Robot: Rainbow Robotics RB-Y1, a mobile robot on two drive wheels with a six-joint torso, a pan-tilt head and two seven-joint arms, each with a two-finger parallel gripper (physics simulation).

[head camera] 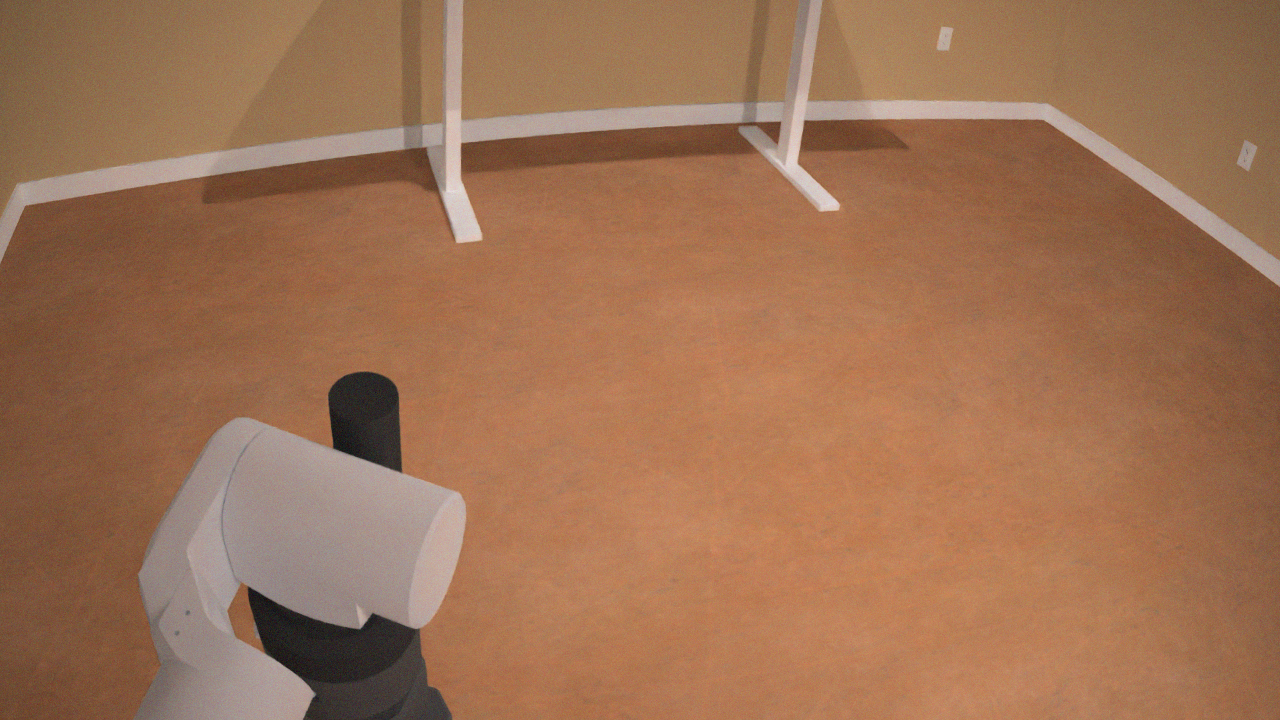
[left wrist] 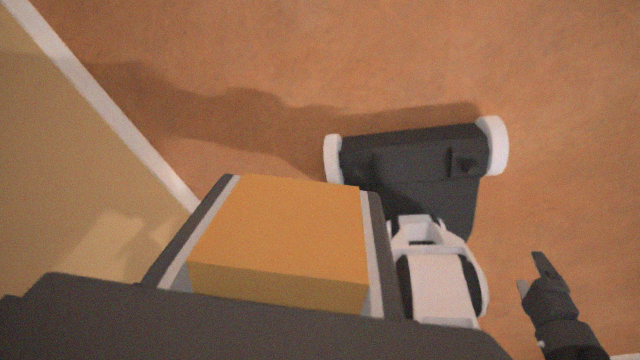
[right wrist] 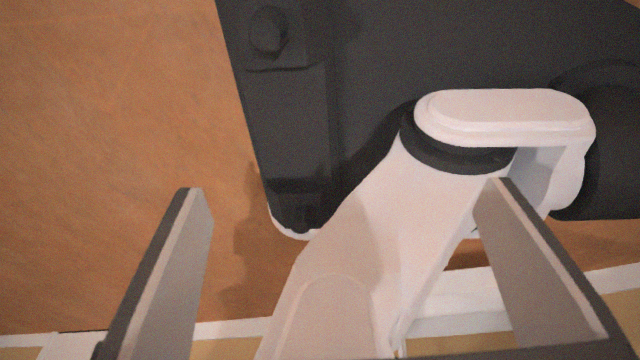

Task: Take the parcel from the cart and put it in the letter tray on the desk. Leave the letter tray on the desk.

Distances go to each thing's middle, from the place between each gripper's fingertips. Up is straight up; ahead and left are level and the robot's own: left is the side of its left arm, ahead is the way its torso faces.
My right gripper is now 45 cm short of the parcel (left wrist: 298, 243), 38 cm below it and 37 cm to the right of it.
The parcel is 20 mm behind my left hand and 20 mm above it.
